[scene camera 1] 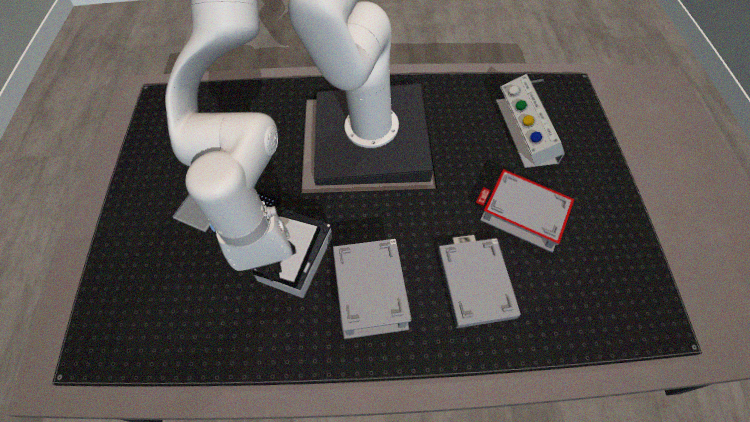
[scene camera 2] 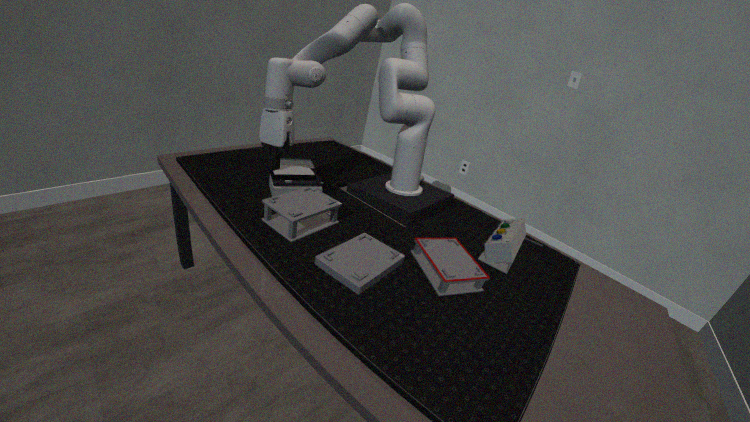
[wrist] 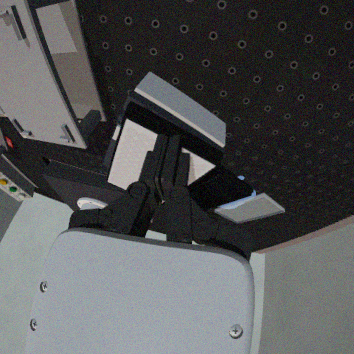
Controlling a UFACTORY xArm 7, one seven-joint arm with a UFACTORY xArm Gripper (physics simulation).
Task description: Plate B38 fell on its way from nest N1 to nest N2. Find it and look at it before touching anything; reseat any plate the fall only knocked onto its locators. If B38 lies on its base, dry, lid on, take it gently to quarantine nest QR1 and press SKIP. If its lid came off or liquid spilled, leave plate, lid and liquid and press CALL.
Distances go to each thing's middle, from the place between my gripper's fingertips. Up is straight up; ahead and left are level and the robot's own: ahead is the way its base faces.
Right now the white well plate [scene camera 1: 303,235] is 50 mm behind my hand, 20 mm to the left of it and 10 mm below it. Round my hand: grey lid [wrist: 260,205]: 210 mm behind, 170 mm to the right, 70 mm below; then dark station [scene camera 1: 324,237]: 60 mm behind, 30 mm to the left, 40 mm below.
